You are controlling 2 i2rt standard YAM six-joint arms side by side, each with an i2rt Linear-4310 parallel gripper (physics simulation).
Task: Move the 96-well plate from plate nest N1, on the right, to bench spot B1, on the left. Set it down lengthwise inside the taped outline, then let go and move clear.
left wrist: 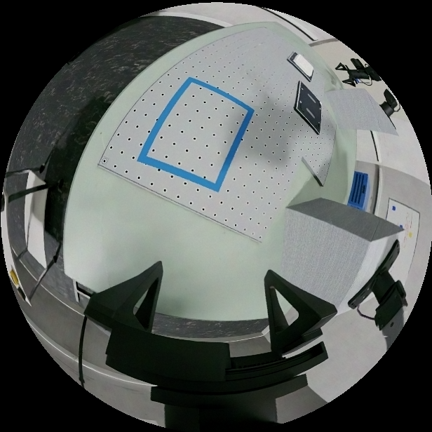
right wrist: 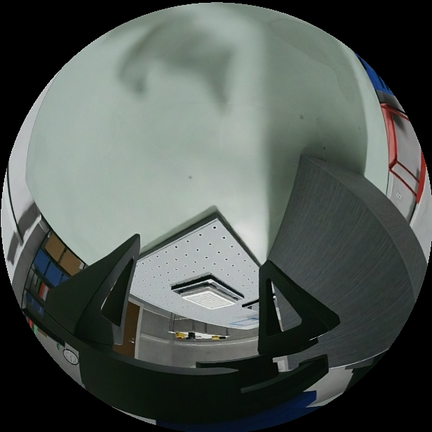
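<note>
The white 96-well plate [left wrist: 304,65] [right wrist: 212,299] sits in the dark plate nest N1 [right wrist: 218,278] on the perforated board. The blue taped outline [left wrist: 234,151] of B1 lies on the board in the left wrist view, with no plate inside it; part of a blue outline also shows far off in the right wrist view. My left gripper [left wrist: 215,272] is open, above the bench and apart from the outline. My right gripper [right wrist: 206,255] is open, above the bench beyond the board's corner, with the plate and nest showing between its fingers, apart from them.
A second dark nest [left wrist: 309,108] stands on the perforated board [left wrist: 117,150] [right wrist: 200,245]. A large grey block [left wrist: 330,245] stands by the left gripper's right finger, and another grey block [left wrist: 357,109] farther off. A dark grey block [right wrist: 350,225] stands close by the right gripper's right finger.
</note>
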